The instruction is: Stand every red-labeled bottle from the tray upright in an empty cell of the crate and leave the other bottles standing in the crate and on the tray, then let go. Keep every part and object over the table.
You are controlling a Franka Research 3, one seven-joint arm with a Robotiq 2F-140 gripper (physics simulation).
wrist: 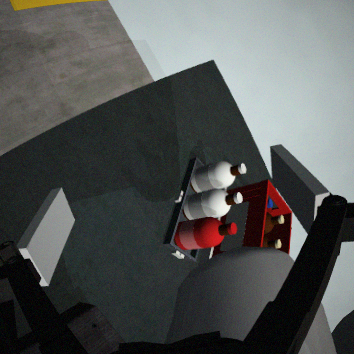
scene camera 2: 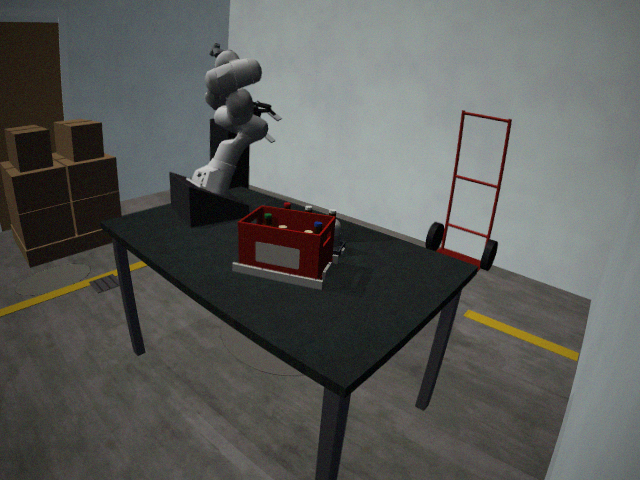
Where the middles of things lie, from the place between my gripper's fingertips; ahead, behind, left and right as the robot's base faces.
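Red-labeled bottle (wrist: 208,231): well below my hand, well ahead of it and well to the right of it.
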